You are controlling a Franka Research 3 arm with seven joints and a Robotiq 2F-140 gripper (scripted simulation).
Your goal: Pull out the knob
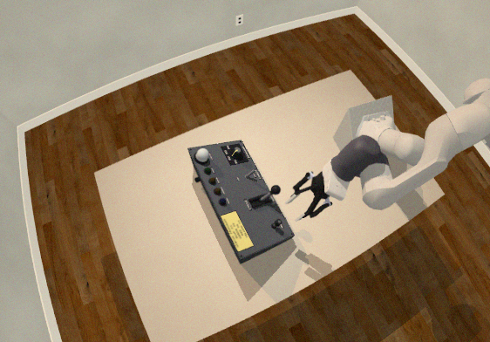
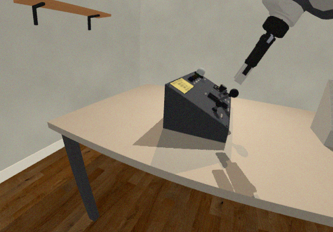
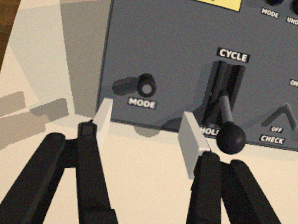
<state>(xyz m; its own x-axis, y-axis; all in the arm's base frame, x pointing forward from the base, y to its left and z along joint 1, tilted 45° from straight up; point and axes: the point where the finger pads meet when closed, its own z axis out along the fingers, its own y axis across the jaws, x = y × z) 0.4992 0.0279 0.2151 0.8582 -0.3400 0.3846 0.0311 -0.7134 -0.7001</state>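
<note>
Right now my hand is 130 mm above the black mode knob and 70 mm short of it. Also, from my hand: cycle lever: 120 mm to the right, 120 mm below, 40 mm ahead; dark grey console: 180 mm to the right, 150 mm below, 110 mm ahead; check toggle: 240 mm to the right, 140 mm below, 70 mm ahead.
</note>
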